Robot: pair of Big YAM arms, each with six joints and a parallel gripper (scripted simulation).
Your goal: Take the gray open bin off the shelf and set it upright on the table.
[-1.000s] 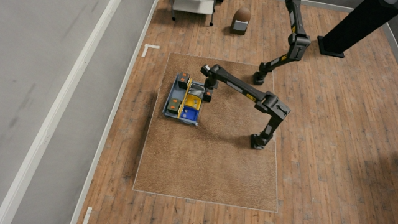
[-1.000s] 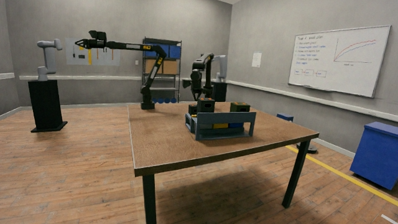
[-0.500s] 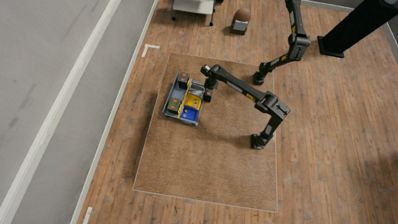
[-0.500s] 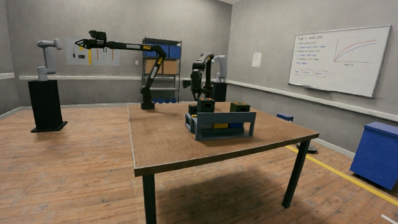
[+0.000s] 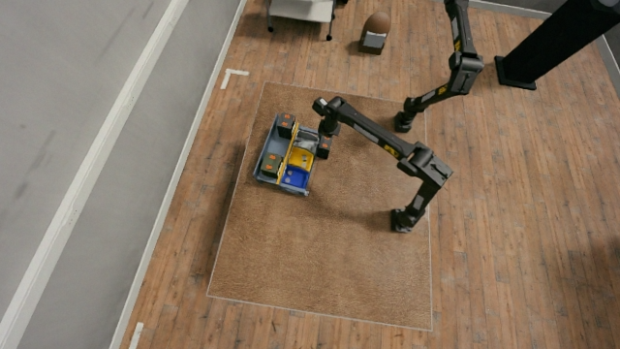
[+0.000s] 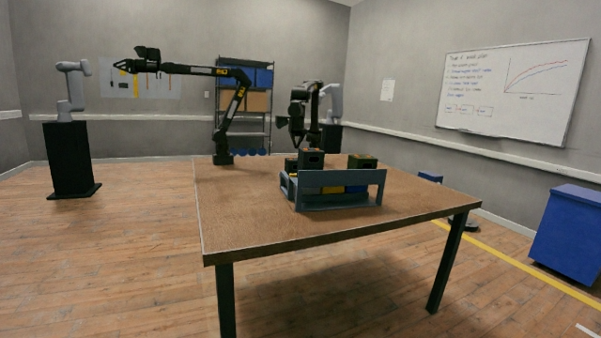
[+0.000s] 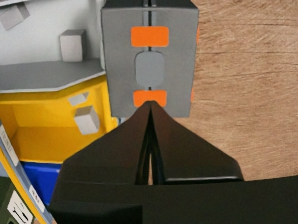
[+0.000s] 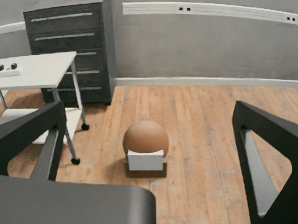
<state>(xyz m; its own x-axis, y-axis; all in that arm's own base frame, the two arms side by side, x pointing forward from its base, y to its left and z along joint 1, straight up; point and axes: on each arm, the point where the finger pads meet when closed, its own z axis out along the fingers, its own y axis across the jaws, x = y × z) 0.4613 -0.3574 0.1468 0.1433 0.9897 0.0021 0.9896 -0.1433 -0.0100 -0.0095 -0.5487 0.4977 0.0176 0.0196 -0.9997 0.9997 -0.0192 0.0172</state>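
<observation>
The gray open bin is 13 cm ahead of my left hand, 2 cm to the right of it and 15 cm below it. The rest, counted from my left hand: blue-gray shelf 17 cm ahead, 9 cm to the left, 12 cm below; yellow bin 15 cm ahead, 9 cm to the left, 15 cm below; blue bin 16 cm ahead, 20 cm to the left, 15 cm below.
</observation>
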